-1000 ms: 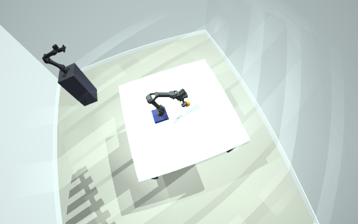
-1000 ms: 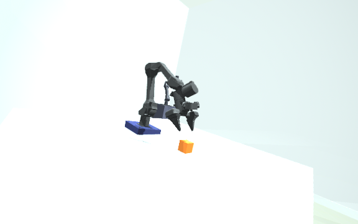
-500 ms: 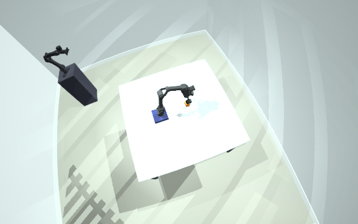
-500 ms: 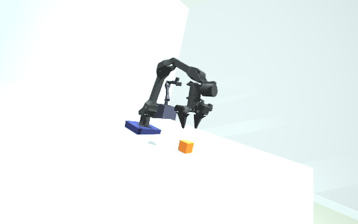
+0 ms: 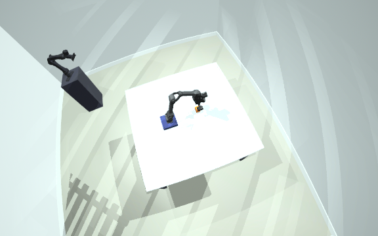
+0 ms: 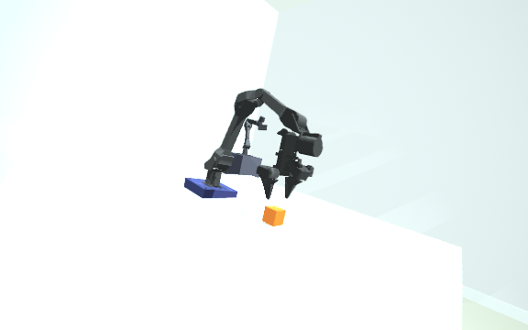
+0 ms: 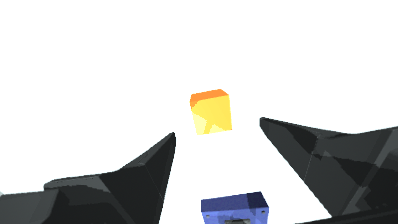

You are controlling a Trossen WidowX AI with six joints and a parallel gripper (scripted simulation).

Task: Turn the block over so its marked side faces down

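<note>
Right now my gripper tip is 1 cm past the orange block and 6 cm above it.
</note>
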